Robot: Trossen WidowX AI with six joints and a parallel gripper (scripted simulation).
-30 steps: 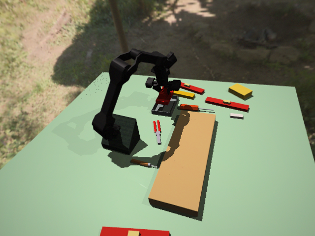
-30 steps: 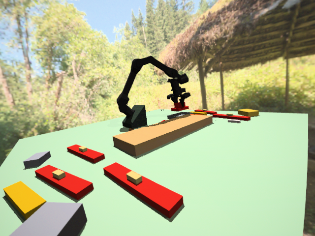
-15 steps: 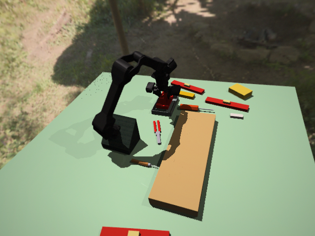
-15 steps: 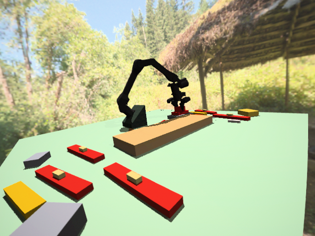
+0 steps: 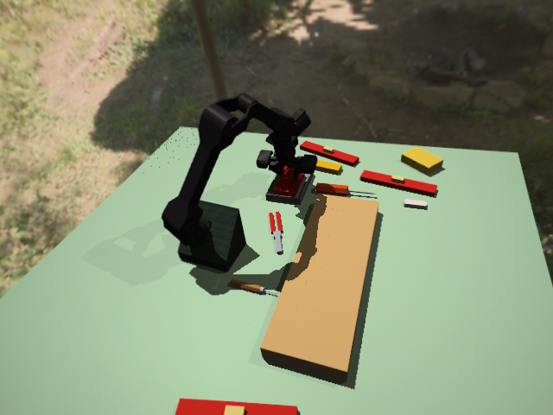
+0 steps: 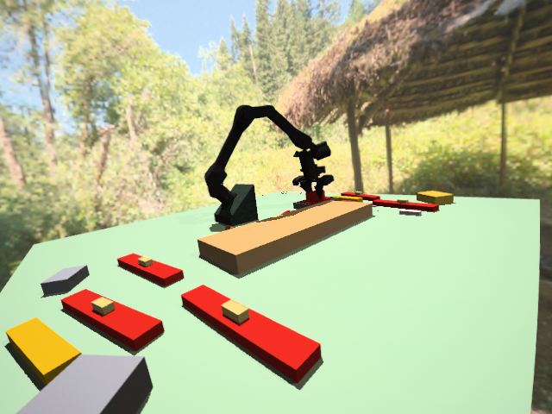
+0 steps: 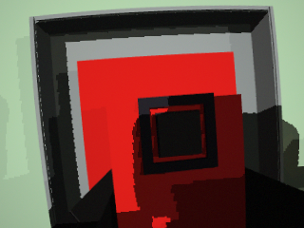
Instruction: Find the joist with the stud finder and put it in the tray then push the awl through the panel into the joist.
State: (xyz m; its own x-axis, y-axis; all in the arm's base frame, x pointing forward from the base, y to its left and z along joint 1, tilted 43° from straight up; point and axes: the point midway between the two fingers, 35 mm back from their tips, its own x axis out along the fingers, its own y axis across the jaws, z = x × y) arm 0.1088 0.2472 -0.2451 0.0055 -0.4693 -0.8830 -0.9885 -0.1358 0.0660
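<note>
Now: the tray 20 mm below my gripper tip and 10 mm to the right of it. Round my gripper tip: white block (390 mm ahead, 30 mm to the left, 20 mm below); red stud finder (20 mm above, 10 mm to the left); awl (420 mm to the right, 110 mm ahead, 20 mm below).
</note>
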